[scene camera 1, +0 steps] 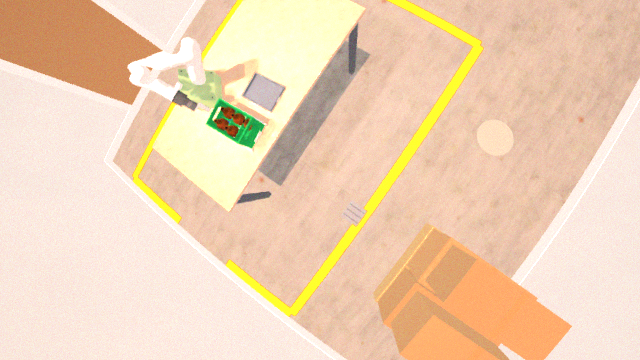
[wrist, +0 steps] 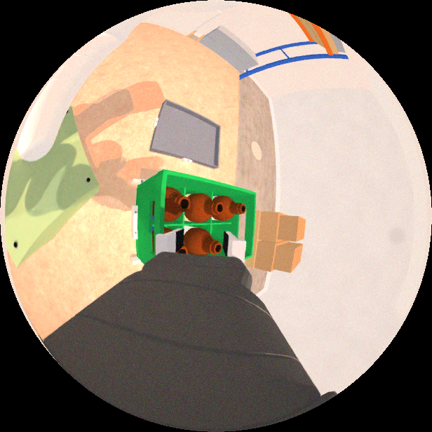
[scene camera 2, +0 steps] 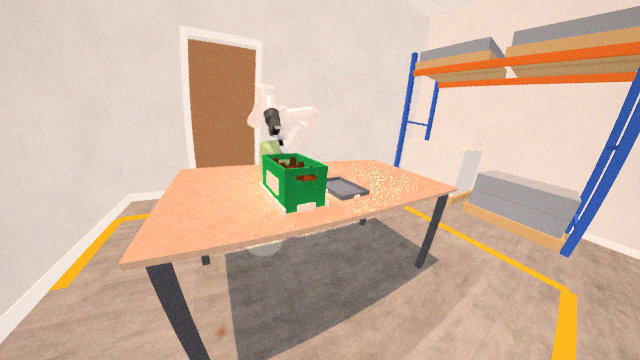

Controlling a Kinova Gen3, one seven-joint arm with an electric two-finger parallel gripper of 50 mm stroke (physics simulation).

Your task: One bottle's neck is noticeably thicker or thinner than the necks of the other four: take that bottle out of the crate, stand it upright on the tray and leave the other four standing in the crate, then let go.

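Where they show: gripper, fingertip midpoint: (scene camera 1: 209, 110) (scene camera 2: 283, 142); arm's base, origin of the base link: (scene camera 1: 198, 78) (scene camera 2: 286, 151).
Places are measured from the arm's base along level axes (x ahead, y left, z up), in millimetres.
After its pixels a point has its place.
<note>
The green crate (scene camera 1: 254, 136) @[x 545, y -101, z -90 mm] (scene camera 2: 306, 192) @[x 544, y -93, z -63 mm] (wrist: 145, 210) stands upright on the table and holds the brown bottles. In the wrist view the far row has a left bottle (wrist: 169, 212), a middle bottle (wrist: 198, 209) and a right bottle (wrist: 225, 207). The near row has a bottle (wrist: 197, 240) seen between the fingers and one at its left, mostly hidden by the gripper. I cannot tell from these views which neck differs. The grey tray (scene camera 1: 264, 92) @[x 395, y 185, z -133 mm] (scene camera 2: 345, 188) @[x 402, y 207, z -133 mm] (wrist: 186, 132) lies flat beside the crate, bare. My gripper (scene camera 1: 204, 107) @[x 306, y -116, z 97 mm] (scene camera 2: 280, 140) @[x 306, y -116, z 97 mm] (wrist: 203, 238) is open and empty, tilted, above the crate's robot-side end.
The table (scene camera 1: 200, 170) @[x 298, y -546, z -138 mm] (scene camera 2: 215, 215) @[x 486, y -425, z -138 mm] (wrist: 180, 60) bears the crate and tray. The green robot base (scene camera 1: 202, 87) @[x 57, y -32, z -13 mm] (wrist: 50, 195) is at the table's edge beside the crate. Cardboard boxes (scene camera 1: 480, 300) (wrist: 277, 240) stand on the floor. A blue and orange rack (scene camera 2: 407, 110) stands beyond the table.
</note>
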